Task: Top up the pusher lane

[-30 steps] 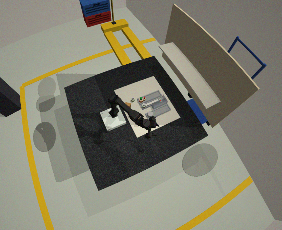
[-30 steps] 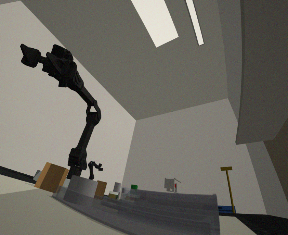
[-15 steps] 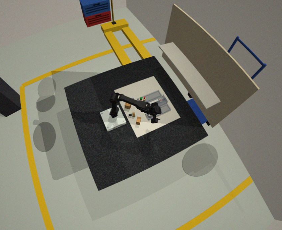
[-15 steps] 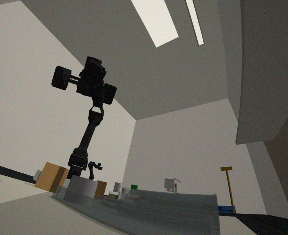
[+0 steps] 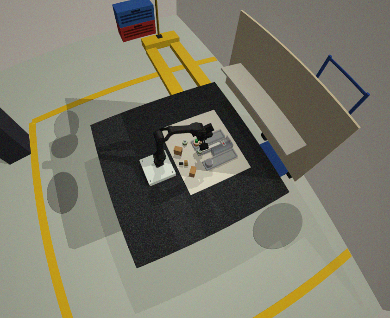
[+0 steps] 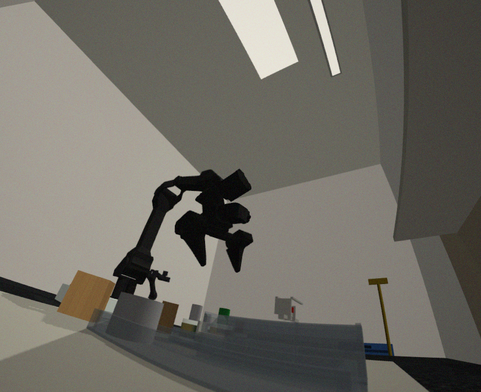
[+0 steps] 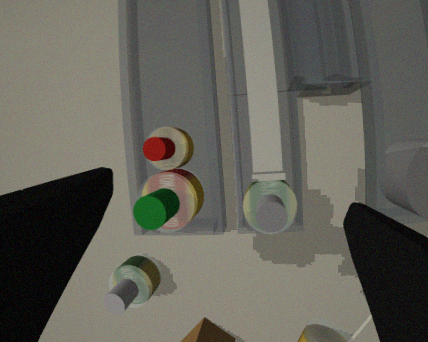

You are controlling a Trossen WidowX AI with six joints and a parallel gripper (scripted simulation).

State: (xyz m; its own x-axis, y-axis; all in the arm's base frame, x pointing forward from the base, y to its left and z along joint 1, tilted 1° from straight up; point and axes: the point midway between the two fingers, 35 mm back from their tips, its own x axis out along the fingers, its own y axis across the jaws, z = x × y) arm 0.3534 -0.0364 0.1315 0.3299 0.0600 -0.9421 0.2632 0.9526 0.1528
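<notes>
Right now the wide grey cylinder is 2 cm behind my gripper tip, 14 cm to the right of it and 12 cm below it. The rest, counted from my gripper tip: clear lane rack (12 cm ahead, 5 cm to the right, 13 cm below); then pale pusher plate (8 cm ahead, 5 cm to the right, 10 cm below).
</notes>
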